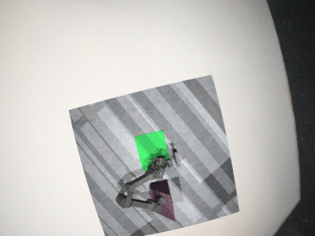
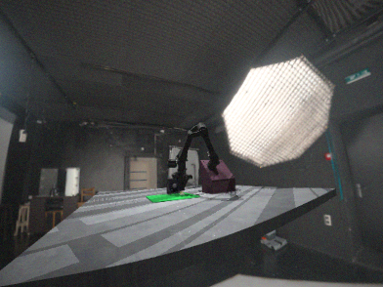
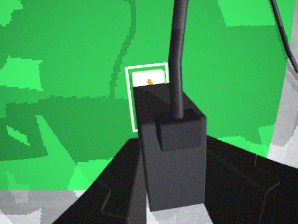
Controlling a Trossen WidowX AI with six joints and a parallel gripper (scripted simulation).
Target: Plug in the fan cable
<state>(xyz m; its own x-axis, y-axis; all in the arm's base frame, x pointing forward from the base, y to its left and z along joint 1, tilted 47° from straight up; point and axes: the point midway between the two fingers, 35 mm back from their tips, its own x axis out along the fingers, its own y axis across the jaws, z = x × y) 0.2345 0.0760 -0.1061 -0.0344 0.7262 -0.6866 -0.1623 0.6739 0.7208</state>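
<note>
The fan cable plug is 10 mm ahead of my gripper tip and 10 mm above it. Also, from my gripper tip: black fan (20 mm ahead, 130 mm to the right, 20 mm above); green board (100 mm ahead, 40 mm to the left, 60 mm below); white four-pin header (10 mm ahead, 40 mm below).
</note>
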